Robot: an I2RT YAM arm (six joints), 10 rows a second.
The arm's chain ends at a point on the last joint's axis. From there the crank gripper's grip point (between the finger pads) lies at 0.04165 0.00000 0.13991 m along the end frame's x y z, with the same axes.
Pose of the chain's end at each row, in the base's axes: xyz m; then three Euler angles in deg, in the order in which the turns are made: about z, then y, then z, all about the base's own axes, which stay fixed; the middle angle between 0 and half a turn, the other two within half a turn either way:
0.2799, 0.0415, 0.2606, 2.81, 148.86, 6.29
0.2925, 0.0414, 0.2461, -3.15, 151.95, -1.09
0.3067, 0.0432, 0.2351, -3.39, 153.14, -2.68
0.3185, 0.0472, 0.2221, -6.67, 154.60, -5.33
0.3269, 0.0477, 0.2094, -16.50, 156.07, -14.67
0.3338, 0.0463, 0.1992, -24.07, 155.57, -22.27
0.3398, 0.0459, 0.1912, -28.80, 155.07, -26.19
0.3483, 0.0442, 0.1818, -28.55, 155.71, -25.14
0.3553, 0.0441, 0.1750, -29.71, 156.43, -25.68
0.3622, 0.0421, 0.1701, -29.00, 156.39, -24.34
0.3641, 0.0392, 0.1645, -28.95, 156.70, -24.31
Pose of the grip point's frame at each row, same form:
0.3162, 0.0476, 0.1193, 2.81, 148.86, 6.29
0.3215, 0.0386, 0.1031, -3.15, 151.95, -1.09
0.3327, 0.0395, 0.0915, -3.39, 153.14, -2.68
0.3406, 0.0403, 0.0780, -6.67, 154.60, -5.33
0.3435, 0.0311, 0.0653, -16.50, 156.07, -14.67
0.3489, 0.0218, 0.0561, -24.07, 155.57, -22.27
0.3542, 0.0165, 0.0489, -28.80, 155.07, -26.19
0.3618, 0.0159, 0.0392, -28.55, 155.71, -25.14
0.3669, 0.0156, 0.0323, -29.71, 156.43, -25.68
0.3745, 0.0144, 0.0273, -29.00, 156.39, -24.34
0.3757, 0.0118, 0.0216, -28.95, 156.70, -24.31

